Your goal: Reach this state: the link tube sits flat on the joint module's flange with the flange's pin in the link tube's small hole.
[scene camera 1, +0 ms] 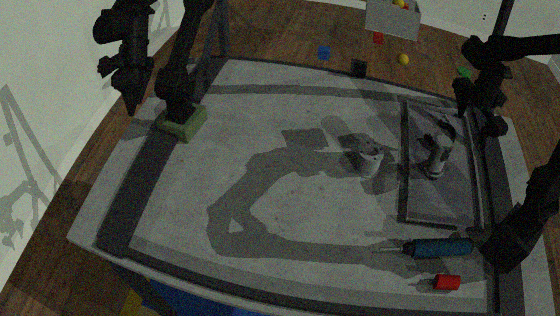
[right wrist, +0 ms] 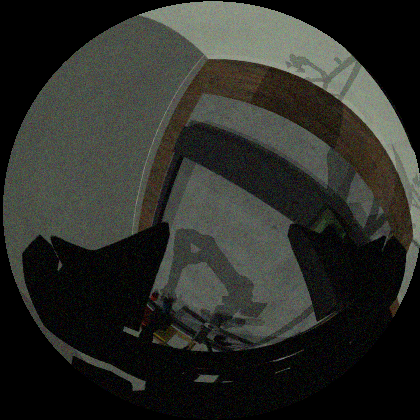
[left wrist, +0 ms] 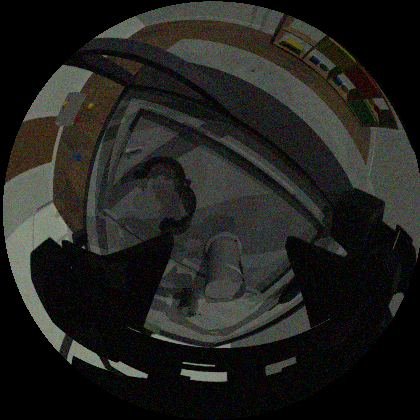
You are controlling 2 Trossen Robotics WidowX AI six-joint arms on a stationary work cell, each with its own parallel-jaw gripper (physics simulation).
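Observation:
The link tube, a pale grey cylinder, stands roughly upright inside the tray at the right of the scene view, apart from the joint module. The joint module, a short grey cylinder with its flange upward, stands on the table left of the tray. Its pin is too small and dim to make out. My left gripper is open and empty, above the tray near the tube; in its wrist view the tube shows between the open fingers. My right gripper is open and empty, raised over the far left table edge.
The dark-rimmed tray surrounds the tube. A blue screwdriver and a red cylinder lie at the front right. A green block is by the right arm's base. A black block sits at the back edge.

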